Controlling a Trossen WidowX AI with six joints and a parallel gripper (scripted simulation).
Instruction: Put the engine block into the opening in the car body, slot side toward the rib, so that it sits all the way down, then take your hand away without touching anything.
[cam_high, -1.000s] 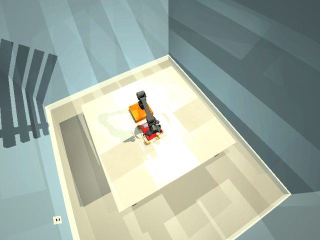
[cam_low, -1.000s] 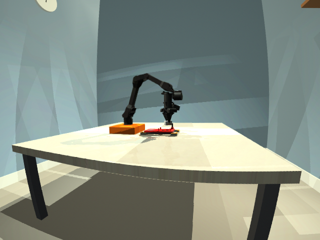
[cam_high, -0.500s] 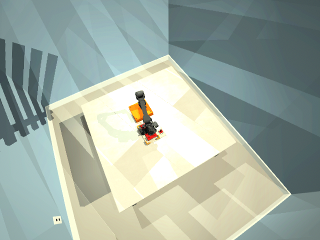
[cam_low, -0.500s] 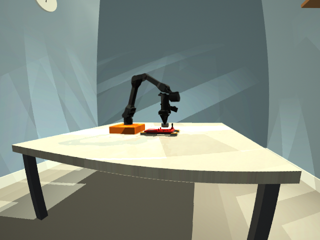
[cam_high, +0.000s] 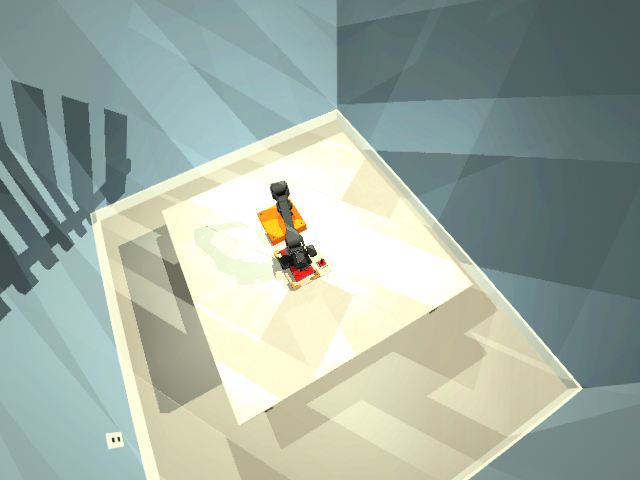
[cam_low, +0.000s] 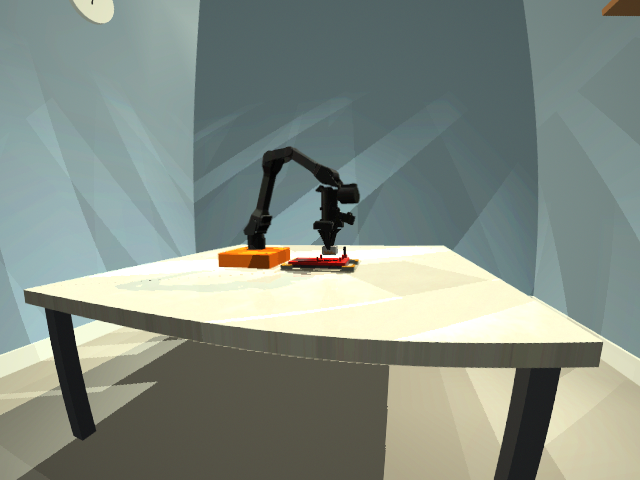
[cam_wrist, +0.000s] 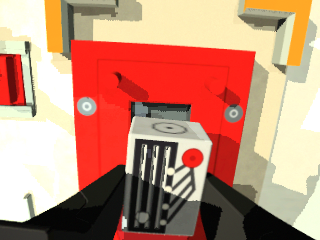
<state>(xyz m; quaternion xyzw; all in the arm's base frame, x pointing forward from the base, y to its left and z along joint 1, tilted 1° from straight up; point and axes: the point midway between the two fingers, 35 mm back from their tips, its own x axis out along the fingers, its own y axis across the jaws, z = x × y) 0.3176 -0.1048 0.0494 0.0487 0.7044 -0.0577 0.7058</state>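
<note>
The engine block is 10 mm below my gripper tip. The rest, counted from my gripper tip: pale base plate: 50 mm below, 20 mm to the left, 20 mm behind.
</note>
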